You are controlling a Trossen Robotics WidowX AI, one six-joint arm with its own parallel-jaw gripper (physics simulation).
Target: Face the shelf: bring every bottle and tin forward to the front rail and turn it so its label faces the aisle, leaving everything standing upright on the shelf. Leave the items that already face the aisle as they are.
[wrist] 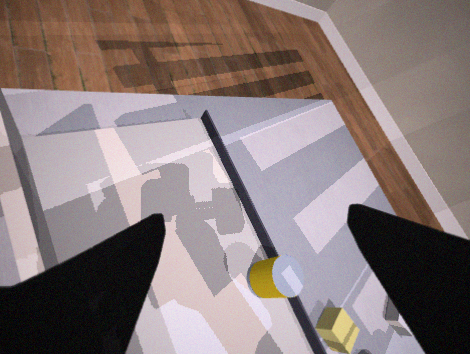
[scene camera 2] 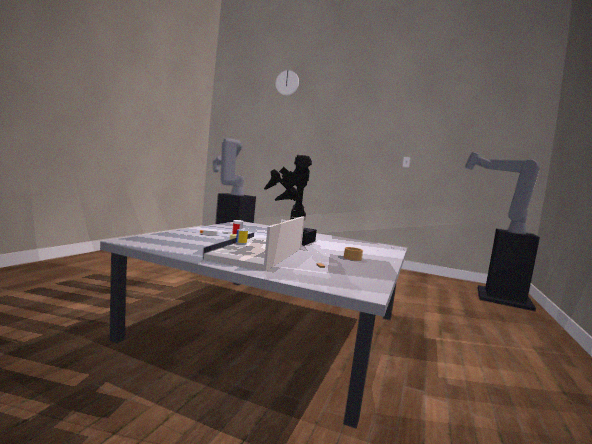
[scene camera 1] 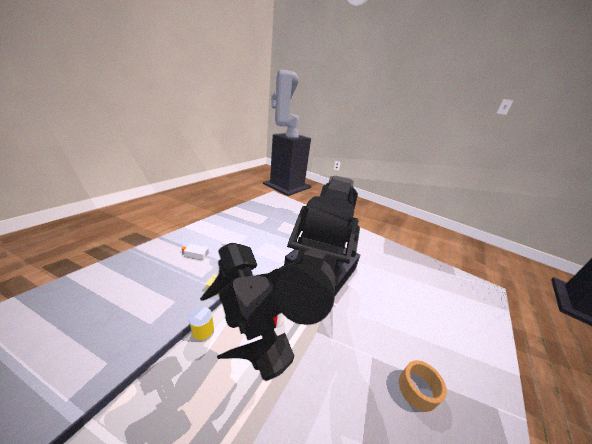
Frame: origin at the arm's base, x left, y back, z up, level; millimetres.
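Where they show: gripper, between the fingertips: (wrist: 255, 217) (scene camera 2: 269, 194) (scene camera 1: 210, 326).
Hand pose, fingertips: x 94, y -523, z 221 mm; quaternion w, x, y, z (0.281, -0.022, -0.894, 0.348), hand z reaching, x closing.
Note:
After its pixels a point has its place.
A yellow tin (scene camera 1: 202, 329) @(x -50, y -478, z 6 mm) (scene camera 2: 242, 237) @(x -57, y -489, z -10 mm) (wrist: 265, 278) @(x -48, y -472, z 5 mm) with a pale top stands upright on the shelf, close against the dark front rail (scene camera 1: 125, 382) @(x -72, y -650, z -29 mm) (scene camera 2: 215, 246) @(x -66, y -683, z -33 mm) (wrist: 240, 185) @(x -77, y -625, z -28 mm). A blue part shows on its side in scene camera 2. A red tin or bottle (scene camera 1: 275, 320) (scene camera 2: 236, 228) with a white top stands upright farther along; the arm mostly hides it in scene camera 1, and it does not show in the wrist view. Which way the labels face is unclear. My gripper (scene camera 1: 210, 327) @(x 94, y -523, z 221 mm) (scene camera 2: 271, 194) @(x 94, y -523, z 221 mm) (wrist: 255, 217) @(x 94, y -523, z 221 mm) is open and empty, high above the shelf.
The shelf's upright pale back panel (scene camera 2: 285, 243) @(x 189, y -498, z 4 mm) stands opposite the rail. Beyond the rail lie a yellow block (scene camera 1: 210, 282) @(x -210, y -363, z -36 mm) (scene camera 2: 233, 237) @(x -197, y -369, z -47 mm) (wrist: 337, 328) @(x -186, y -355, z -36 mm) and a white item (scene camera 1: 196, 252) @(x -391, y -315, z -47 mm) (scene camera 2: 211, 233) @(x -391, y -318, z -61 mm) with an orange end. An orange ring (scene camera 1: 414, 396) @(x 414, y -216, z -38 mm) (scene camera 2: 353, 256) @(x 438, y -214, z -54 mm) rests behind the panel, near a small orange piece (scene camera 2: 320, 265) @(x 368, y -484, z -66 mm).

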